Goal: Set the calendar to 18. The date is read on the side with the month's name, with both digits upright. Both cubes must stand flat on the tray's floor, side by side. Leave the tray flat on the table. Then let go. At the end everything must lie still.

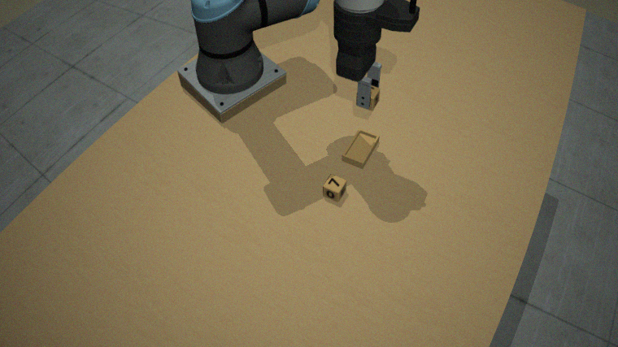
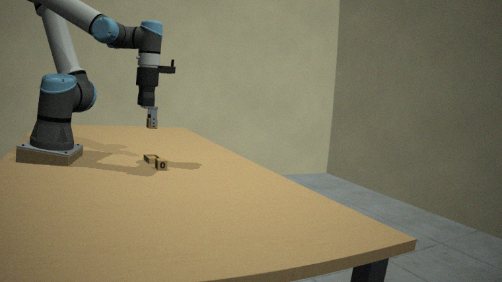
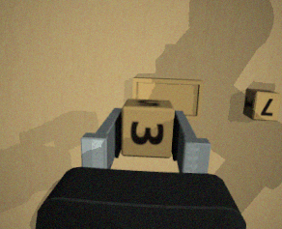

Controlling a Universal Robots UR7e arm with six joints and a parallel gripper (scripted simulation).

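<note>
Right now my hand is 10 mm short of the wooden tray, 20 mm to the left of it and 130 mm above it.
</note>
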